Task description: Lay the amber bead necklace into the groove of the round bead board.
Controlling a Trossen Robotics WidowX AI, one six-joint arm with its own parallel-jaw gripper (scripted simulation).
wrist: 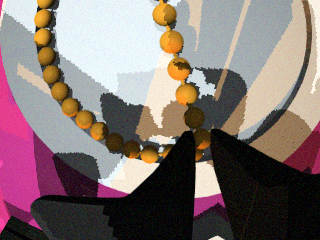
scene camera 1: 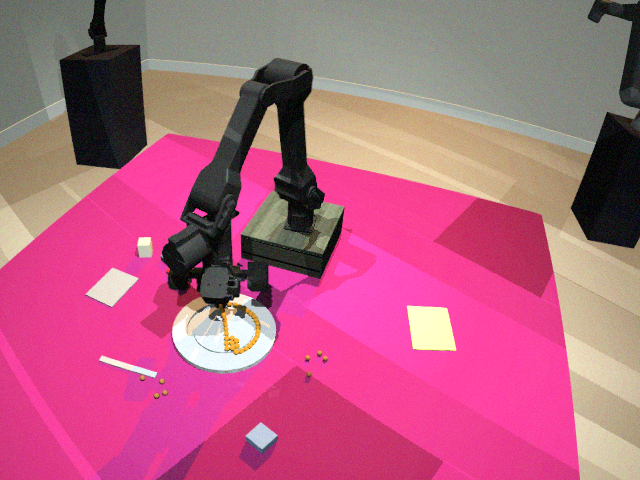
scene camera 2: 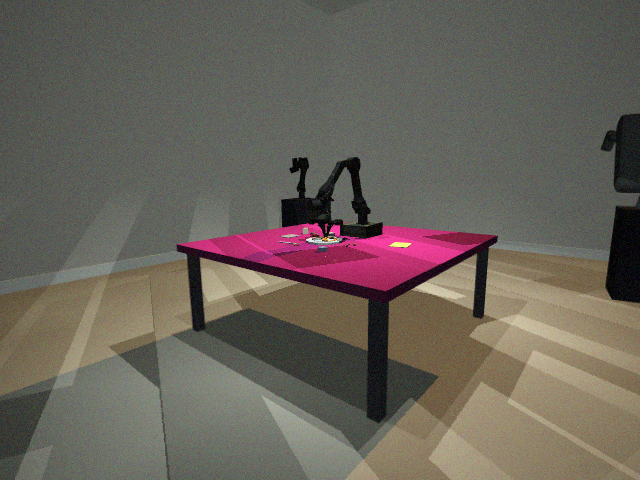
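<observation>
Round bead board (wrist: 115, 63). Yellow card (scene camera 1: 430, 327), out of frame in the wrist view. My gripper (scene camera 1: 221, 307). Gripper (wrist: 201, 138) too.
</observation>
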